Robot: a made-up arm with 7 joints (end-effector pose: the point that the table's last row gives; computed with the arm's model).
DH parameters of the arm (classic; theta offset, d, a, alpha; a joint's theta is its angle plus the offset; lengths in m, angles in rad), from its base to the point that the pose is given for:
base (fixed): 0 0 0 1.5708
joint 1: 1.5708 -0.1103 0 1.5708
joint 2: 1.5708 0 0 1.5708
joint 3: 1.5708 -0.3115 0 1.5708
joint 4: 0 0 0 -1.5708
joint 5: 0 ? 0 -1.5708
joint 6: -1.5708 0 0 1.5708
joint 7: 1.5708 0 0 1.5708
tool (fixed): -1.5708 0 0 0
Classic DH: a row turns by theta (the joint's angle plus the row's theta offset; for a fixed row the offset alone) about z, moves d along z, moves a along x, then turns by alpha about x.
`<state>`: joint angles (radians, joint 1 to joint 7).
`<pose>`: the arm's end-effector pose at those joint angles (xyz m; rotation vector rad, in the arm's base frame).
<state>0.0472 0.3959 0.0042 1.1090 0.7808 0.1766 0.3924</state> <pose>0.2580 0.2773 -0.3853 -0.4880 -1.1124 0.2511</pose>
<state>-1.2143 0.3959 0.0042 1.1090 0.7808 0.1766 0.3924</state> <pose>-0.2885 0.2773 -0.3631 -0.2333 0.1193 0.4653</pose>
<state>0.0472 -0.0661 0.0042 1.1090 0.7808 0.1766 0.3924</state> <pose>0.2596 0.0829 -0.4181 -0.9084 -1.0481 0.4933</pose>
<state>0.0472 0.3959 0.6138 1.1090 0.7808 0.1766 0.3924</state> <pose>0.2119 0.4037 -0.3346 -0.2204 -1.4660 0.7131</pose>
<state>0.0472 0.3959 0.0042 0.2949 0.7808 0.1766 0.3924</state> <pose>0.1024 0.3295 -0.5193 -0.1949 -0.4426 0.6586</pose>
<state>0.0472 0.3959 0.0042 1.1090 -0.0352 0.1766 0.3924</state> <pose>0.2580 0.2773 -0.3853 0.0362 -0.8977 -0.3820</pose>
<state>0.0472 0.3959 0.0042 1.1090 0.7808 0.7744 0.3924</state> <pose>0.2580 0.2773 -0.3853 -0.6385 -0.5182 0.2930</pose>
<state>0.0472 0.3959 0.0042 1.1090 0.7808 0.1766 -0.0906</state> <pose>0.2580 0.2773 -0.3853 -0.0578 -1.0087 0.5042</pose>
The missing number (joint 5, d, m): -0.2676
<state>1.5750 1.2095 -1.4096 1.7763 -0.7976 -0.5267 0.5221</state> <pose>0.3325 0.2592 0.0434 1.2836 -0.7479 -2.6736</pose>
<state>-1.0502 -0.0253 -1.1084 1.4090 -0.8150 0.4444 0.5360</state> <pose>-0.2437 -0.1350 -0.2756 -1.0659 -0.0586 -1.3281</pose>
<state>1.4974 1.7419 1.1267 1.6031 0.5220 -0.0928 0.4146</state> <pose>-0.2804 0.3676 0.1358 -1.5280 1.7975 -0.0732</pose>
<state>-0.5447 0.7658 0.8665 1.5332 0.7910 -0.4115 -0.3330</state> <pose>0.1012 0.4801 -0.1672 0.9152 -1.9364 0.6084</pose>
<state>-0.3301 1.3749 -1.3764 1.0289 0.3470 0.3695 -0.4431</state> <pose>-0.0580 0.5074 -0.3059 0.8144 0.4024 -1.3017</pose>
